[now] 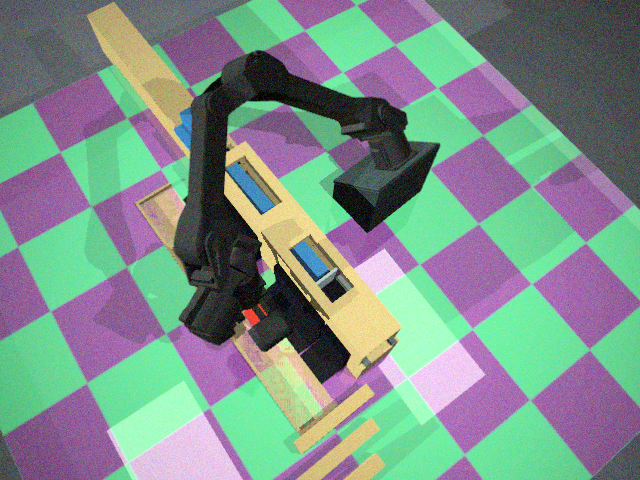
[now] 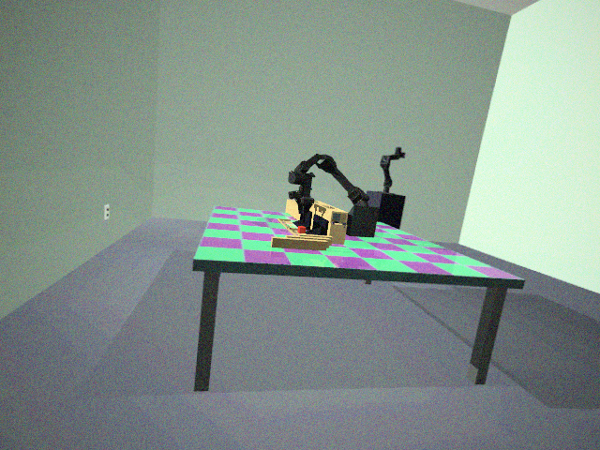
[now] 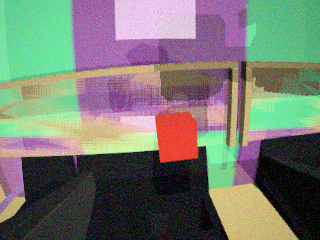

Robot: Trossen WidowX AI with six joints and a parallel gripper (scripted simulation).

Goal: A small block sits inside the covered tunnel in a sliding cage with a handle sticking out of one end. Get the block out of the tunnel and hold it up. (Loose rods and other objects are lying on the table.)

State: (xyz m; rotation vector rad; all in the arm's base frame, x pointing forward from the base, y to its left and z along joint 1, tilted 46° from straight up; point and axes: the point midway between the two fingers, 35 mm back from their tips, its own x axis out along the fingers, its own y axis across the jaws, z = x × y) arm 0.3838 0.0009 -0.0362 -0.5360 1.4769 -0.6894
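My gripper tip is now 80 mm above the small red block, 10 mm to the left of it and 10 mm past it. Also, from my gripper tip: tan covered tunnel: 270 mm to the right, 130 mm behind, 30 mm below.
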